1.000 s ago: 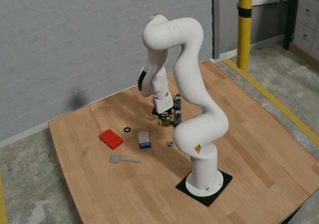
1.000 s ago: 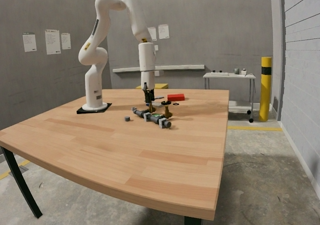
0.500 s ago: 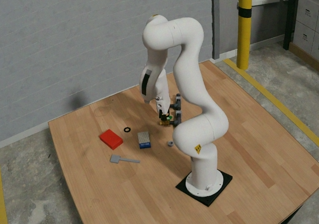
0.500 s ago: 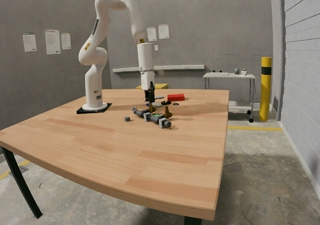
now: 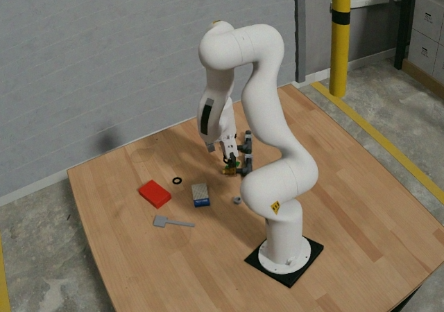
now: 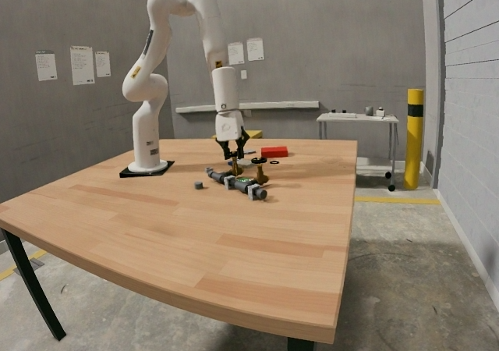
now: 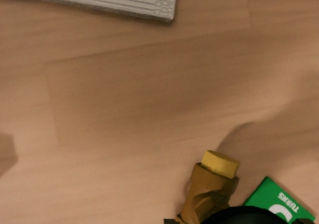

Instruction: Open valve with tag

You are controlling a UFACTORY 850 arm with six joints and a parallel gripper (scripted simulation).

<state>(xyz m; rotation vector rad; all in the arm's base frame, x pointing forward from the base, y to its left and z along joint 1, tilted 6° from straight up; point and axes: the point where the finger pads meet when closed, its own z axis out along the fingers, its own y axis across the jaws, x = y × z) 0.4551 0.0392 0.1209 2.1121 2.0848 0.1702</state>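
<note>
My gripper is now 90 mm above the green tag, 50 mm short of it and 30 mm to the left of it. From my hand the other things lie so: red block (330 mm to the left, 80 mm below); grey paddle-shaped tool (300 mm to the left, 160 mm behind, 90 mm below); blue-and-grey box (150 mm to the left, 80 mm below, 70 mm behind).
</note>
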